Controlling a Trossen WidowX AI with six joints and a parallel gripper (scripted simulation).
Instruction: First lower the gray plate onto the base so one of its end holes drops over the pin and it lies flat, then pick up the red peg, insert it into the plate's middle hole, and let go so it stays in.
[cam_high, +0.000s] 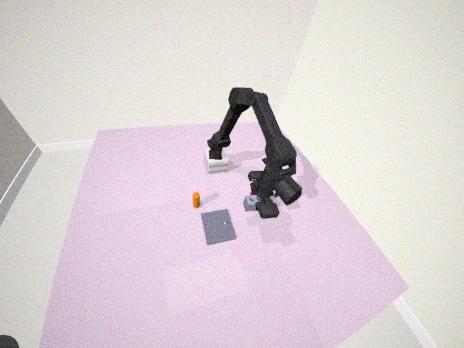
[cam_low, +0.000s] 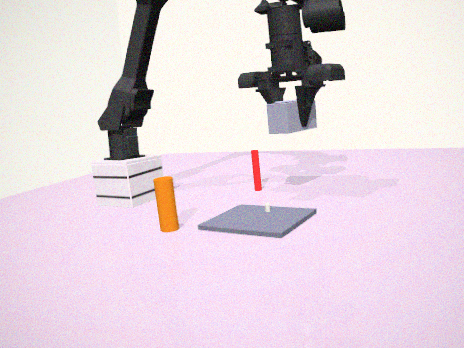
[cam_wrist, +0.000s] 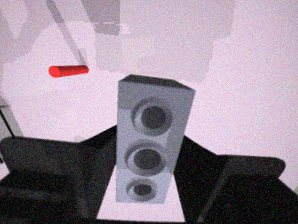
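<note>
Right now the gray base is 1 cm ahead of my gripper tip, 12 cm to the right of it and 12 cm below it. Round my gripper tip: gray plate 3 cm above; then orange cylinder 9 cm behind, 22 cm to the right, 9 cm below; then red peg 12 cm behind, 3 cm to the left, 9 cm below.
</note>
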